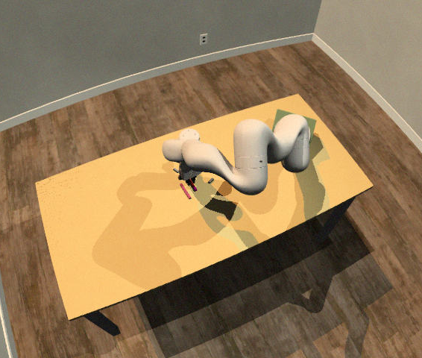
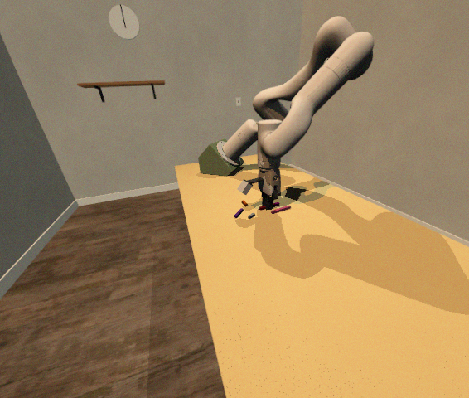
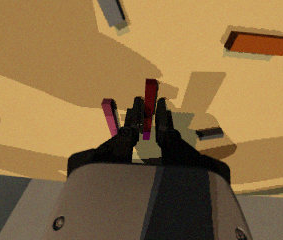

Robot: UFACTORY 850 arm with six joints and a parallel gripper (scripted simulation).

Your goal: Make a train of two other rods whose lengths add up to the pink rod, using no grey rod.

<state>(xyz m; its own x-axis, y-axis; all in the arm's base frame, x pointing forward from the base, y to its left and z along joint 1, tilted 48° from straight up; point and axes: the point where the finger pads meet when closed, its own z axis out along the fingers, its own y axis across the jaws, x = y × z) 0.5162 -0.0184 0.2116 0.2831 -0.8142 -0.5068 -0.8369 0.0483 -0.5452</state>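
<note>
Right now the red rod is 20 mm below my hand. Round my hand: magenta rod (40 mm to the left, 20 mm below, 20 mm behind); then orange rod (90 mm to the right, 50 mm behind, 20 mm below); then pink rod (50 mm to the left, 30 mm ahead, 20 mm below).
</note>
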